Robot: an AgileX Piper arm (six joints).
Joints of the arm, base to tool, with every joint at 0 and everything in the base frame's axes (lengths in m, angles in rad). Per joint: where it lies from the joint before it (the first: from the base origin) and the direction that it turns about. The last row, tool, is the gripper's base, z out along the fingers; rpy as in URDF.
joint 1: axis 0 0 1 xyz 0 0 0.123
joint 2: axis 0 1 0 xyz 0 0 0
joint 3: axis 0 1 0 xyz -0.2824 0 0.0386
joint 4: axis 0.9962 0 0.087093 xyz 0.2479 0 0.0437
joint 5: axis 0 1 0 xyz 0 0 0
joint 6: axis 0.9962 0 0.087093 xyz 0.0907 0 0.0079
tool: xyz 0 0 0 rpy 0 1.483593 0
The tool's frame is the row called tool.
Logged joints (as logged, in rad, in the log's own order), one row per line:
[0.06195 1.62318 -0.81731 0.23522 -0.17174 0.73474]
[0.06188 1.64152 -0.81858 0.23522 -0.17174 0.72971]
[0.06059 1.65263 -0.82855 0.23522 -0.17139 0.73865]
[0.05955 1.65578 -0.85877 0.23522 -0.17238 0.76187]
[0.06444 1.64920 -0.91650 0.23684 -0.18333 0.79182]
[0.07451 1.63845 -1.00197 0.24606 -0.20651 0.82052]
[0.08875 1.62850 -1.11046 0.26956 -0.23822 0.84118]
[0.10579 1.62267 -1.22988 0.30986 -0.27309 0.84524]
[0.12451 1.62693 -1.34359 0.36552 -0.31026 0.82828]
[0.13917 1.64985 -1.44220 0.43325 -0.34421 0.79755]
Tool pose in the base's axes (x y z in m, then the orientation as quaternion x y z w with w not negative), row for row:
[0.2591 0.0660 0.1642 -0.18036 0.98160 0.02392 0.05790]
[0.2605 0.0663 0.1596 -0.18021 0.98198 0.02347 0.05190]
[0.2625 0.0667 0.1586 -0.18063 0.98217 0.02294 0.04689]
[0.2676 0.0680 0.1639 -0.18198 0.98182 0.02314 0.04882]
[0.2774 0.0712 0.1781 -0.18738 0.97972 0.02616 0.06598]
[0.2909 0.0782 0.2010 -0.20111 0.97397 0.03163 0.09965]
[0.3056 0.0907 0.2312 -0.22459 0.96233 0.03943 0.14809]
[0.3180 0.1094 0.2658 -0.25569 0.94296 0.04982 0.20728]
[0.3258 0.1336 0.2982 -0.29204 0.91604 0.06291 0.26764]
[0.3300 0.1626 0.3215 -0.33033 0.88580 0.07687 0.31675]
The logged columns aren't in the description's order. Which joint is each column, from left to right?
Columns, left to right: joint 4, joint 2, joint 3, joint 1, joint 6, joint 5.
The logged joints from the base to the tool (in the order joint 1, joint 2, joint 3, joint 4, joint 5, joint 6), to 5 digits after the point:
[0.23522 1.62318 -0.81731 0.06195 0.73474 -0.17174]
[0.23522 1.64152 -0.81858 0.06188 0.72971 -0.17174]
[0.23522 1.65263 -0.82855 0.06059 0.73865 -0.17139]
[0.23522 1.65578 -0.85877 0.05955 0.76187 -0.17238]
[0.23684 1.64920 -0.91650 0.06444 0.79182 -0.18333]
[0.24606 1.63845 -1.00197 0.07451 0.82052 -0.20651]
[0.26956 1.62850 -1.11046 0.08875 0.84118 -0.23822]
[0.30986 1.62267 -1.22988 0.10579 0.84524 -0.27309]
[0.36552 1.62693 -1.34359 0.12451 0.82828 -0.31026]
[0.43325 1.64985 -1.44220 0.13917 0.79755 -0.34421]

